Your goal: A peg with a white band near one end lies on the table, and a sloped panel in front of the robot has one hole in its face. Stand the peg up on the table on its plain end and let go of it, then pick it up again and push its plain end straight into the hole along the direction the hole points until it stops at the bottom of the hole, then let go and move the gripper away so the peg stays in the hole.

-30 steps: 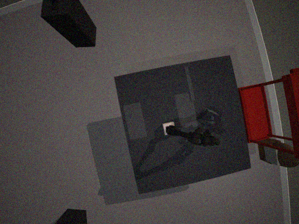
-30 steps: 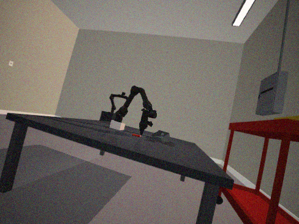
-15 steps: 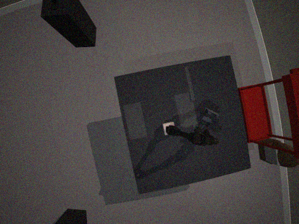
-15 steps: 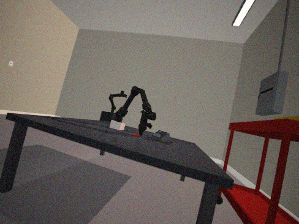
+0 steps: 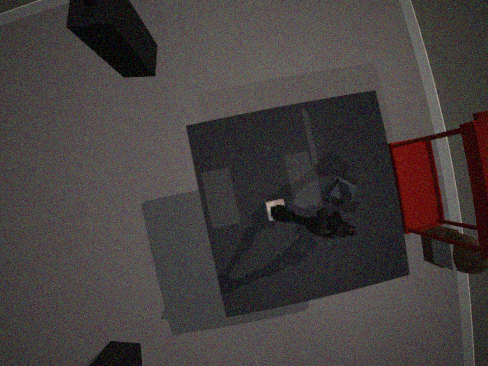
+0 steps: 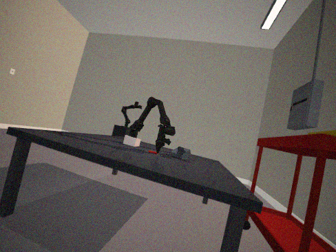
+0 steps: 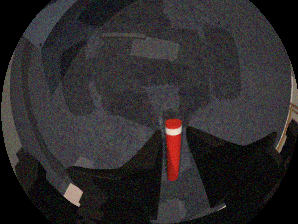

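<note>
Now: gripper tip 10 mm past the red peg and 10 mm to the left of it. Round my gripper tip: sloped grey panel: 120 mm ahead, 200 mm to the left, 30 mm above.
</note>
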